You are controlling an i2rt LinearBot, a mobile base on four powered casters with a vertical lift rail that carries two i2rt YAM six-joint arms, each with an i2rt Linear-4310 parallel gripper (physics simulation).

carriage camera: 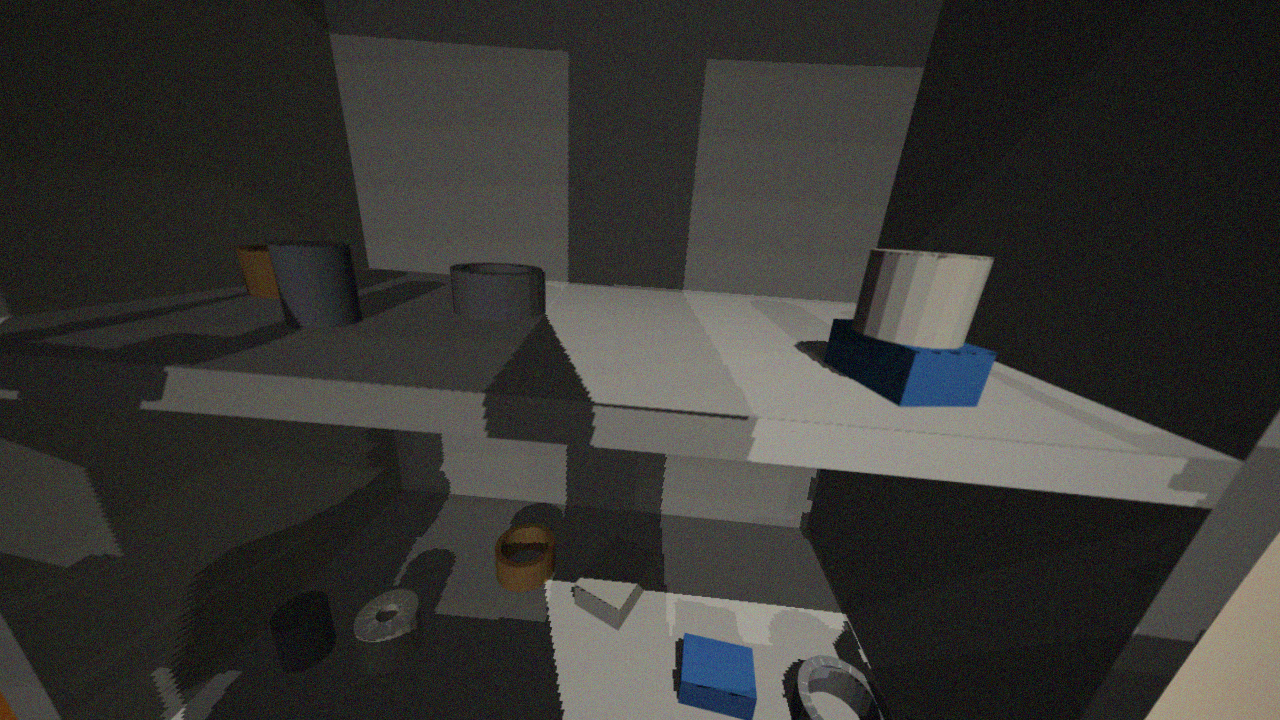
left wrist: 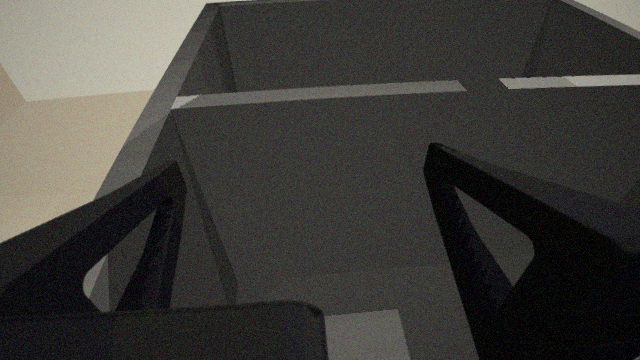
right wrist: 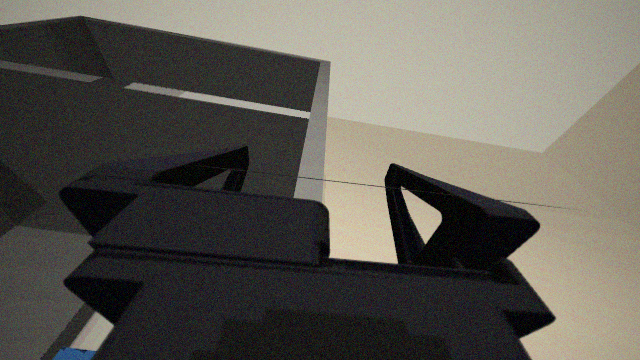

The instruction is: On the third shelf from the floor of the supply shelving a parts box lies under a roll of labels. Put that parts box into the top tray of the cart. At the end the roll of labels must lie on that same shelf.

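Frame: origin at the left arm's base, x back, y right, z up, level; metres.
Seen in the pictures: left gripper, between the fingertips: [left wrist: 305,164]; right gripper, between the fingertips: [right wrist: 319,163].
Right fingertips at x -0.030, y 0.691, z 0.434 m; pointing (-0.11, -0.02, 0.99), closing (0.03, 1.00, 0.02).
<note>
Offsets run from my right fingertips to a thing's middle. "spot": to the spot under its first point. Level surfaces: height alone.
A blue parts box @[dx -0.207, dy -0.162, dz -0.113 m] [carriage camera: 944,376] sits near the right front of the upper shelf @[dz -0.133 m] [carriage camera: 644,358] in the carriage view. A whitish roll of labels @[spot: dx -0.170, dy -0.178, dz -0.059 m] [carriage camera: 926,297] stands upright on top of it, towards its back. A patch of blue @[spot: dx -0.160, dy -0.170, dz -0.096 m] [right wrist: 75,354] shows at the bottom left of the right wrist view; it is too small to identify. My left gripper [left wrist: 305,164] is open and empty, in front of the shelving and tilted upward. My right gripper [right wrist: 319,163] is open and empty, by the shelving's right upright. Neither gripper shows in the carriage view. The cart does not show.
The shelving's right post [carriage camera: 1199,582] [right wrist: 317,135] is close. A blue-grey cylinder @[dx -0.250, dy -0.660, dz -0.097 m] [carriage camera: 320,284], a grey ring @[dx -0.350, dy -0.534, dz -0.109 m] [carriage camera: 497,295] and an orange piece @[dx -0.365, dy -0.779, dz -0.107 m] [carriage camera: 259,271] stand left on the upper shelf. Below are another blue box @[dx -0.264, dy -0.239, dz -0.570 m] [carriage camera: 716,667], an orange ring @[dx -0.416, dy -0.538, dz -0.565 m] [carriage camera: 525,571] and a grey ring @[dx -0.234, dy -0.098, dz -0.566 m] [carriage camera: 810,694].
</note>
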